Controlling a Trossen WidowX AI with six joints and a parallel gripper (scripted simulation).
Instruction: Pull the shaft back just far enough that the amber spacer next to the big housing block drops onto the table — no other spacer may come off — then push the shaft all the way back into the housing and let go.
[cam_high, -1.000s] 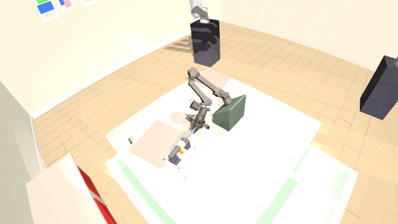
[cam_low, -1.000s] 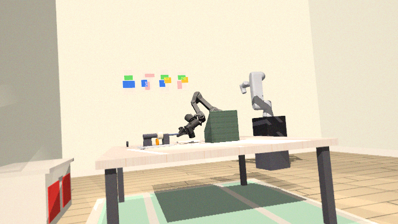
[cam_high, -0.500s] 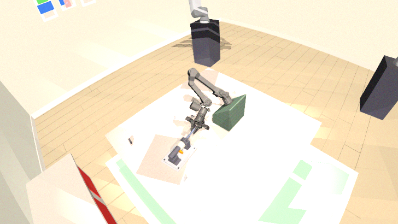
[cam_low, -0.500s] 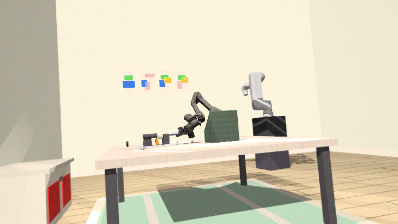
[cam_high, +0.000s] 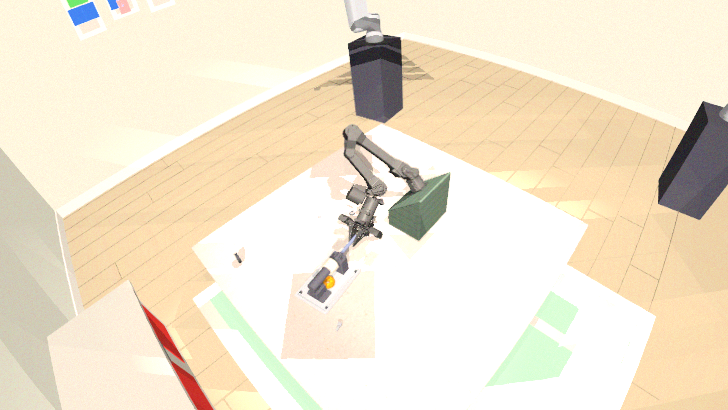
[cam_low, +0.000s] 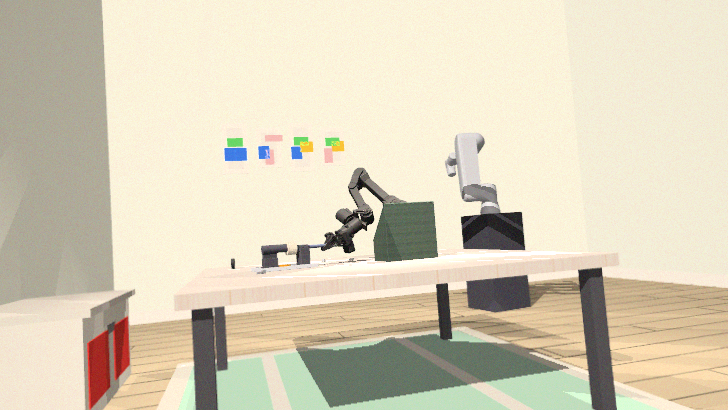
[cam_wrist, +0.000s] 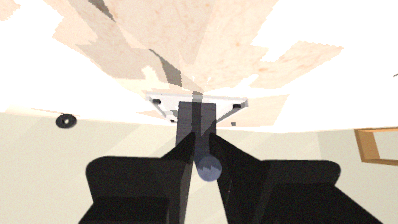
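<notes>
My gripper tip is now 60 mm short of the blue-grey shaft and 20 mm below it. Also, from my gripper tip: white spacer 130 mm ahead, 20 mm above; then amber spacer 160 mm ahead, 50 mm below, 10 mm to the left; then small dark ring 390 mm to the right, 300 mm ahead, 40 mm below.
</notes>
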